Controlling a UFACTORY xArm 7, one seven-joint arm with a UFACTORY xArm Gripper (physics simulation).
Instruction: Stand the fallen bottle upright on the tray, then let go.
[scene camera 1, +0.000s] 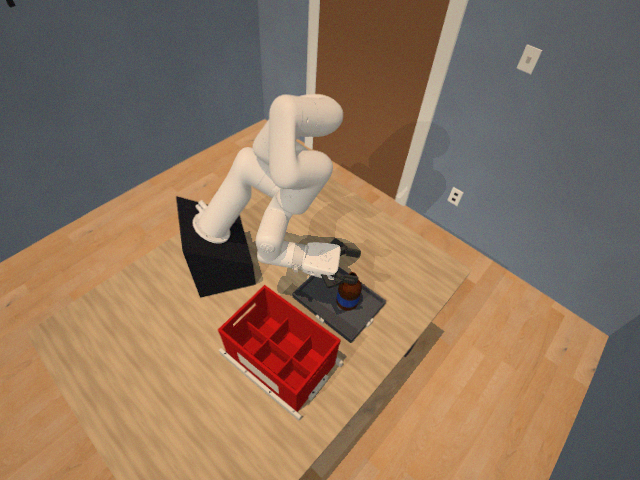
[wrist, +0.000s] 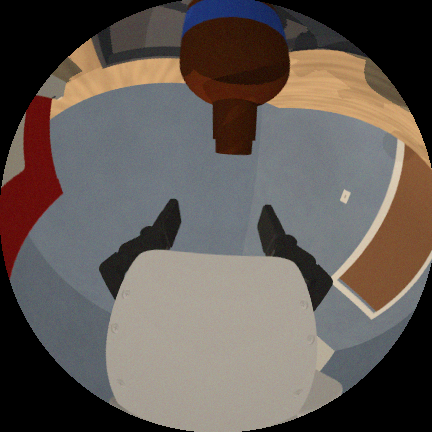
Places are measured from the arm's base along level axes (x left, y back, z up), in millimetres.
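Pixels of known places: gripper, fingertip midpoint: (scene camera 1: 358, 267) (wrist: 219, 212); arm's base at its link origin: (scene camera 1: 211, 228).
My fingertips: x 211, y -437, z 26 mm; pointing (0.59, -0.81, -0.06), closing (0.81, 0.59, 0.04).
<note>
For each thing: its middle in the pictures, then the offset to it from my fingertips. Level surfaces: height alone.
- brown bottle at the middle of its body: (wrist: 234, 55) (scene camera 1: 349, 288) dx +1, dy +15, dz -138 mm
- dark tray at the middle of its body: (scene camera 1: 339, 298) dx -16, dy +37, dz -208 mm
- red crate at the middle of its body: (scene camera 1: 280, 348) dx -296, dy +21, dz -133 mm
- wooden table at its surface level: dz -220 mm
The brown bottle (scene camera 1: 349, 289) (wrist: 235, 55) with a blue band stands upright on the dark tray (scene camera 1: 354, 326) (wrist: 145, 52). In the wrist view its neck points down the picture, and its base is cut off by the top edge. My gripper (scene camera 1: 354, 265) (wrist: 219, 212) is open, with no thing between its fingers. It is held sideways above the tray's back edge. The fingertips are apart from the bottle, whose neck end shows beyond them in the wrist view. One finger partly overlaps the neck in the scene view.
A red crate (scene camera 1: 316, 374) (wrist: 30, 200) with several compartments stands beside the tray, at the front left of it in the scene view. White rails run along the crate's base. The black robot base (scene camera 1: 219, 273) is at the left of the wooden table (scene camera 1: 155, 361).
</note>
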